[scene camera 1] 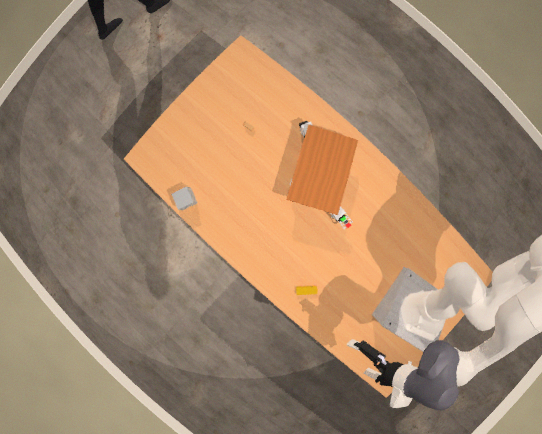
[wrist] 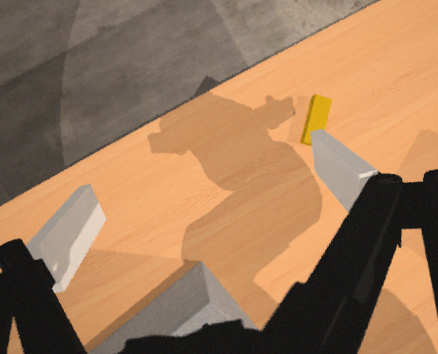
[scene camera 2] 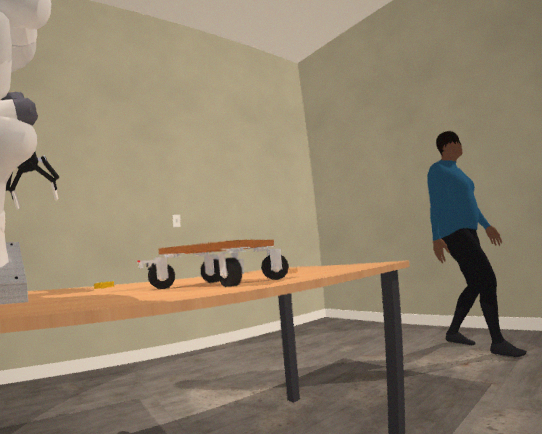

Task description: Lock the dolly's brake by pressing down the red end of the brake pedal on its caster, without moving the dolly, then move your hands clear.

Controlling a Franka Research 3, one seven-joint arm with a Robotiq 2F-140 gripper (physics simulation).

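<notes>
The dolly [scene camera 1: 322, 169] [scene camera 2: 216, 247] has an orange-brown wooden deck and stands upright on black wheels on the table. The brake pedal's red end [scene camera 1: 348, 225] [scene camera 2: 139, 261] sticks out from the caster at the dolly's corner nearest the robot base. In scene camera 2 the red end looks raised, at about the height of the top of the caster fork. A green part [scene camera 1: 343, 219] sits beside it. My gripper [scene camera 1: 361, 358] [scene camera 2: 36, 201] [wrist: 202, 177] is wide open, with nothing between its fingers. It is high above the table's near end, well away from the dolly. The dolly does not show in the wrist view.
A yellow block [scene camera 1: 306, 290] [scene camera 2: 104, 285] [wrist: 318, 119] lies on the table between the dolly and my gripper. A grey block [scene camera 1: 183, 198] sits near the table's long edge. A small wooden piece [scene camera 1: 248, 127] lies farther off. A person [scene camera 2: 452, 200] stands beyond the table.
</notes>
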